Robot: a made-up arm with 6 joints.
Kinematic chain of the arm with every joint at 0, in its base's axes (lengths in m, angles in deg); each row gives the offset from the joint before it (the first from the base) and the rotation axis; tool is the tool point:
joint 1: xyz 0 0 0.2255 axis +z
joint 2: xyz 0 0.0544 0 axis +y
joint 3: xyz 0 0 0.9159 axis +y
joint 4: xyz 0 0 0.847 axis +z
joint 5: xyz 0 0 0 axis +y
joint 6: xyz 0 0 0.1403 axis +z
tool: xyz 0 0 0
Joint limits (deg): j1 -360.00..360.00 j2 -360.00..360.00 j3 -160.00..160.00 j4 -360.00..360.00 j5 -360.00..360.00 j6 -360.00..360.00
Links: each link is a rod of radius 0.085 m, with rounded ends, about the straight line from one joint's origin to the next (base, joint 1, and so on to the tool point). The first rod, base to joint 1, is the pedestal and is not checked.
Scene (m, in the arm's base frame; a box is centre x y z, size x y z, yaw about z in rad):
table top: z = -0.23
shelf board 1: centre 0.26 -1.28 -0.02 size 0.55 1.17 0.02 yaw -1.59
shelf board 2: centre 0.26 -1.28 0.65 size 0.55 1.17 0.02 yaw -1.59
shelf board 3: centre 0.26 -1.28 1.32 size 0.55 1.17 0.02 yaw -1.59
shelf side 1: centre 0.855 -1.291 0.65 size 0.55 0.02 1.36 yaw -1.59
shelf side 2: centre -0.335 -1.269 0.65 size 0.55 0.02 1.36 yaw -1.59
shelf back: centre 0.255 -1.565 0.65 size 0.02 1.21 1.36 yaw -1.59
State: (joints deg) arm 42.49 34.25 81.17 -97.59 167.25 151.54
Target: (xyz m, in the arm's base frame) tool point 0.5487 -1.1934 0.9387
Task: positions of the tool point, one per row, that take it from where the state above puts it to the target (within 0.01 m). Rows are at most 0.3 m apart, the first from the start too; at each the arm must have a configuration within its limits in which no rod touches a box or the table.
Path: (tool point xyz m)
1: 0.9742 0.5645 0.7249
2: 1.0462 0.3103 0.7659
3: 1.0536 0.0540 0.8051
4: 0.9998 -0.1880 0.8419
5: 0.8919 -0.4019 0.8766
6: 0.7403 -0.5758 0.9088
7: 0.5582 -0.7016 0.9387
8: 0.5850 -0.8727 0.9581
9: 0.5816 -1.0389 0.9578
10: 0.5487 -1.1933 0.9388

